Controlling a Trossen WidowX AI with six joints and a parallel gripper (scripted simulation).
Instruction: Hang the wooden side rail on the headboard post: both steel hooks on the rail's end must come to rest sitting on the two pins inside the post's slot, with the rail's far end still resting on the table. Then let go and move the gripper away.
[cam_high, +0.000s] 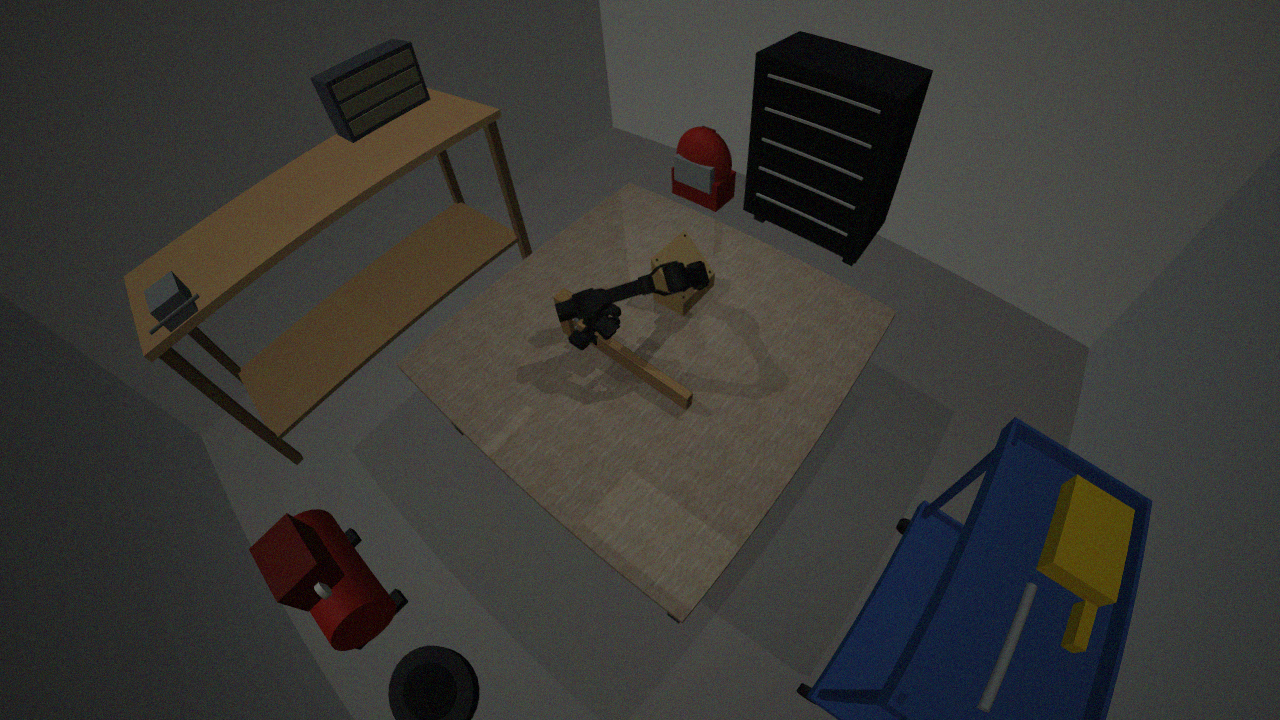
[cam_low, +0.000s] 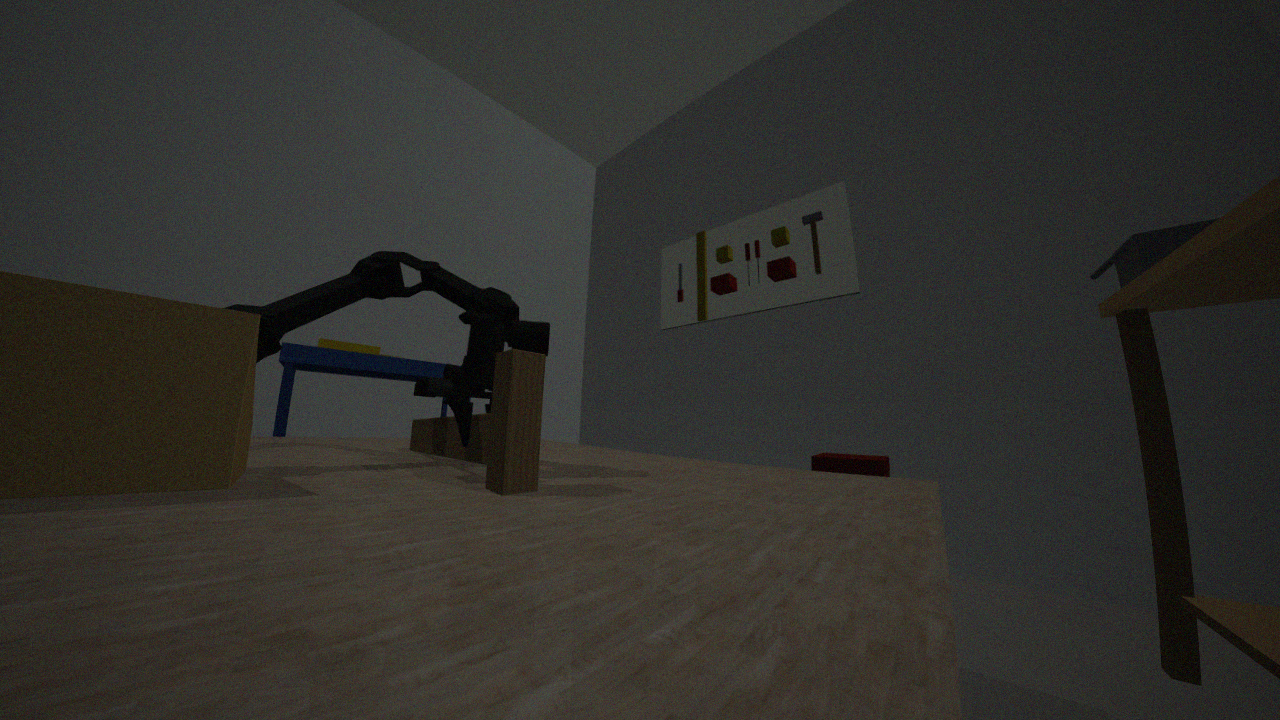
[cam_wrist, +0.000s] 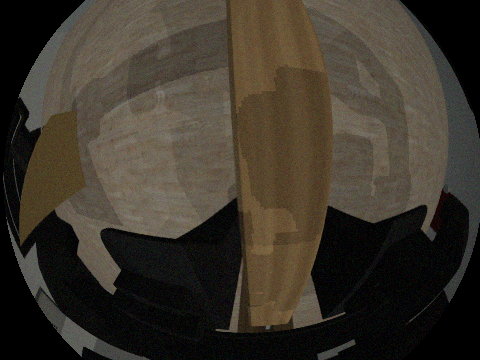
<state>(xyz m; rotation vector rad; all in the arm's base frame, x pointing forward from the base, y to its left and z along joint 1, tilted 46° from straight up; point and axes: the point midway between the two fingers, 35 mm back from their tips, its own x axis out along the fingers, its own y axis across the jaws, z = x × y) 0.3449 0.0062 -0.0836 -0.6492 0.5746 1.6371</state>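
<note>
Right now the post is 130 mm to the right of my gripper tip, 40 mm above it and 10 mm ahead of it.
</note>
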